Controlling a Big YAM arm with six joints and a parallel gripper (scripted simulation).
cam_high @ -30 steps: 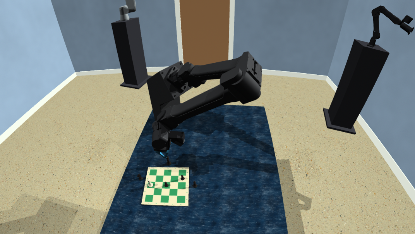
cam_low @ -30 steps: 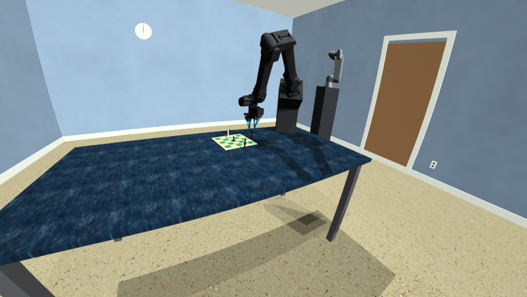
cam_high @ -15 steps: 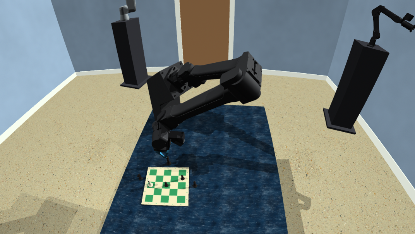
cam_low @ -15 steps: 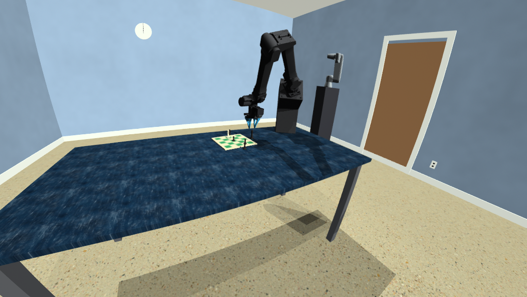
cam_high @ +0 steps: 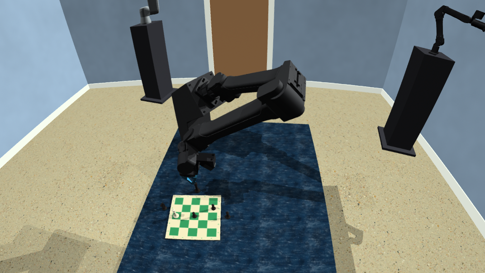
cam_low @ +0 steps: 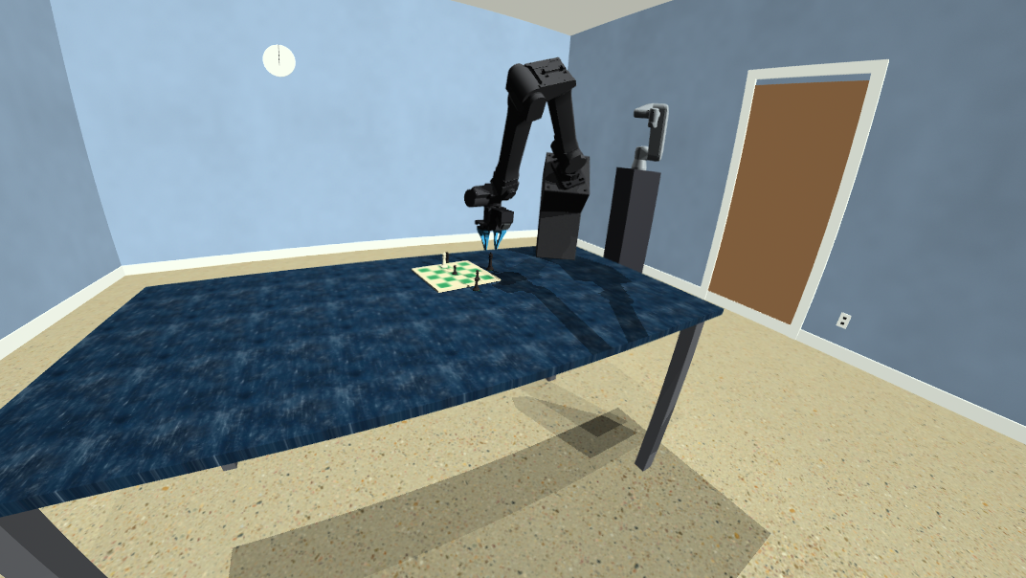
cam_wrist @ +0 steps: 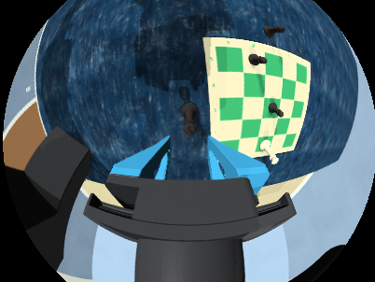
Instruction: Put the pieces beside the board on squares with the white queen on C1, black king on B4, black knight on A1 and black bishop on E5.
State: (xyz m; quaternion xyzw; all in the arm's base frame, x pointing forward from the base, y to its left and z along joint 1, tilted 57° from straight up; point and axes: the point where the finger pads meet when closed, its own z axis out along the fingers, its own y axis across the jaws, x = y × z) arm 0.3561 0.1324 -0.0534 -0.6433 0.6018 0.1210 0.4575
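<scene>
Now: hand 50 mm above the black king. Also, from my hand: white queen (160 mm ahead, 50 mm below, 20 mm to the right); cream board (130 mm ahead, 80 mm below, 60 mm to the left).
</scene>
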